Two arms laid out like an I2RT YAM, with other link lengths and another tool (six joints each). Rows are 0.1 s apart.
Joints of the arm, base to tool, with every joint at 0 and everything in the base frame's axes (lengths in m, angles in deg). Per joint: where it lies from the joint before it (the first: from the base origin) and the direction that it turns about. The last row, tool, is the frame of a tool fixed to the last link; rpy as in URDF.
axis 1: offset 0.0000 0.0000 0.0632 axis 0 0 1
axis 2: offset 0.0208 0.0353 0.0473 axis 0 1 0
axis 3: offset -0.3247 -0.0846 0.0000 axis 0 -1 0
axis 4: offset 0.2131 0.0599 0.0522 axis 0 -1 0
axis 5: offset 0.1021 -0.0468 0.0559 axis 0 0 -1
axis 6: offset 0.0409 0.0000 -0.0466 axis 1 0 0
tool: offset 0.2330 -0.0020 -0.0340 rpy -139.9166 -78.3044 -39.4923
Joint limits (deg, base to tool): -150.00..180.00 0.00..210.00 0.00..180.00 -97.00..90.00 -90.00..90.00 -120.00..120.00
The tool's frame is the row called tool.
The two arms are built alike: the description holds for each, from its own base.
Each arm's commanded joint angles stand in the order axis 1, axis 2, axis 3, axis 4, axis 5, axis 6.
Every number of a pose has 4 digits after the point.
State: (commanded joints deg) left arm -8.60 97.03 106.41 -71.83 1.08 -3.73; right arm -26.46 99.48 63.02 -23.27 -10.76 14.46
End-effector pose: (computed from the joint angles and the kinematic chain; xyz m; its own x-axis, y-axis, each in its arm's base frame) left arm 0.4029 -0.1070 0.1744 0.9248 -0.2085 0.3183 -0.2154 -0.9764 -0.0137; right arm 0.4055 -0.1780 0.0144 0.6601 -0.7012 0.2695 -0.6170 -0.7107 -0.3380
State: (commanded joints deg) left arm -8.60 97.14 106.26 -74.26 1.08 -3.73; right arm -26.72 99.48 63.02 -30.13 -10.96 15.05
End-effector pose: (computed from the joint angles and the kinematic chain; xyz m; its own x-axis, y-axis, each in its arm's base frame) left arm 0.3878 -0.1047 0.1667 0.9385 -0.2106 0.2735 -0.2160 -0.9763 -0.0106; right arm 0.3688 -0.1603 -0.0027 0.6739 -0.7223 0.1554 -0.6597 -0.6830 -0.3135
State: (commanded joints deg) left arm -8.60 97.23 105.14 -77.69 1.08 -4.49; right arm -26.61 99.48 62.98 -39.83 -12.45 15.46
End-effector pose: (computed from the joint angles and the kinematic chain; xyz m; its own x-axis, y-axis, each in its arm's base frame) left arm 0.3615 -0.1012 0.1525 0.9601 -0.2006 0.1950 -0.2045 -0.9789 -0.0005; right arm 0.3176 -0.1258 -0.0173 0.6865 -0.7270 -0.0142 -0.6997 -0.6551 -0.2851
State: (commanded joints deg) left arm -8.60 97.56 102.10 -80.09 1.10 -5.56; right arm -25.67 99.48 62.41 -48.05 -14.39 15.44
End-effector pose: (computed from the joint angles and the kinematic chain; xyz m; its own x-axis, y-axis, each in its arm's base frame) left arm 0.3312 -0.0974 0.1312 0.9781 -0.1848 0.0955 -0.1866 -0.9824 0.0101; right arm 0.2718 -0.0876 -0.0224 0.6911 -0.7027 -0.1689 -0.7189 -0.6442 -0.2612
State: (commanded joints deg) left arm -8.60 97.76 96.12 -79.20 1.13 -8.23; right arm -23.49 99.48 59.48 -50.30 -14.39 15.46
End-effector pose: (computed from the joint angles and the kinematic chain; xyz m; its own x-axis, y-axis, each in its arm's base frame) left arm 0.3044 -0.0950 0.1035 0.9901 -0.1401 0.0026 -0.1402 -0.9899 0.0215; right arm 0.2403 -0.0622 -0.0317 0.6996 -0.6686 -0.2520 -0.7144 -0.6620 -0.2268
